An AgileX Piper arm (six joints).
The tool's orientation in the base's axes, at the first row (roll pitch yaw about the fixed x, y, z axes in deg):
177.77, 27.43, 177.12
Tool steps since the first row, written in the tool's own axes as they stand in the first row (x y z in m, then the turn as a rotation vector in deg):
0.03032, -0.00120, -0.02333, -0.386, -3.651, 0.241
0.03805, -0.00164, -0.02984, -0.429, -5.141, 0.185
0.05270, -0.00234, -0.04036, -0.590, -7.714, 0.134
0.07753, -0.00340, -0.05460, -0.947, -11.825, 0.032
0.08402, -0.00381, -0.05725, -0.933, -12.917, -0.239
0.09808, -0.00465, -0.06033, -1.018, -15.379, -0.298
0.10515, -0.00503, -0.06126, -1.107, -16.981, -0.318
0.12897, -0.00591, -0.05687, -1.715, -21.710, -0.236
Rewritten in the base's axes. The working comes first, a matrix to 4 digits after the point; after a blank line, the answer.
The tool's axes in the first row as the columns of a matrix, in the base's axes (used below as rounded here):
-0.8865, 0.0323, 0.4617
0.0446, 0.9989, 0.0157
-0.4607, 0.0345, -0.8869

-0.03769, -0.00021, 0.00668, 0.336, -3.660, -0.162
-0.04756, -0.00041, 0.00888, 0.300, -5.152, -0.144
-0.06543, -0.00062, 0.01144, 0.336, -7.730, -0.113
-0.09405, -0.00080, 0.01259, 0.472, -11.854, 0.000
-0.10104, -0.00096, 0.01194, 0.300, -12.948, 0.196
-0.11495, -0.00122, 0.00816, 0.268, -15.412, 0.203
-0.12166, -0.00130, 0.00572, 0.286, -17.017, 0.206
-0.14078, -0.00104, -0.00918, 0.710, -21.766, 0.250

